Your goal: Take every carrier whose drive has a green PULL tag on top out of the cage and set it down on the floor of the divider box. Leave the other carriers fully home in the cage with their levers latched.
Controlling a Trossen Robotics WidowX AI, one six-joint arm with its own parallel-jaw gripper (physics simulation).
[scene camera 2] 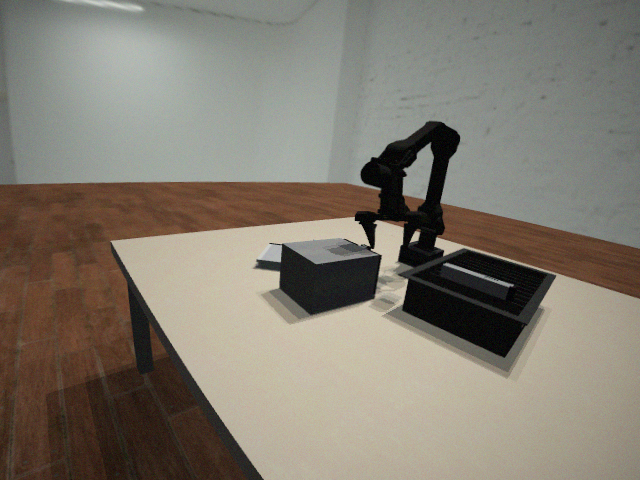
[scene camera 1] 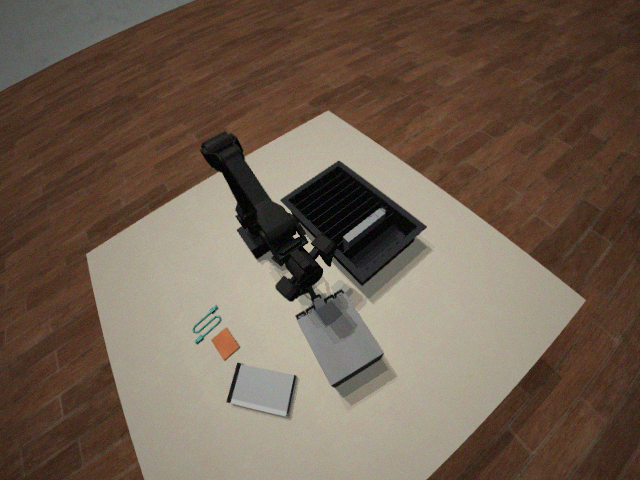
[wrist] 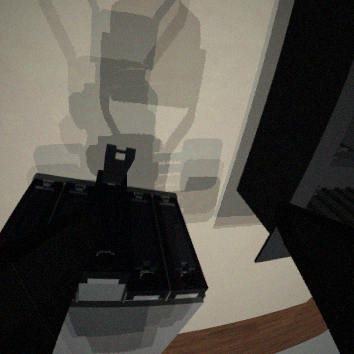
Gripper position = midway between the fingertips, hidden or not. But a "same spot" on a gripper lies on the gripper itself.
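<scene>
You can see the gripper in scene camera 1, in scene camera 2 and in the wrist view [188, 211]. For the gripper, [scene camera 1: 327, 259] and [scene camera 2: 404, 228] are the same spot. There's also a black divider box, where [wrist: 294, 156] and [scene camera 2: 423, 279] are one and the same spot.
</scene>
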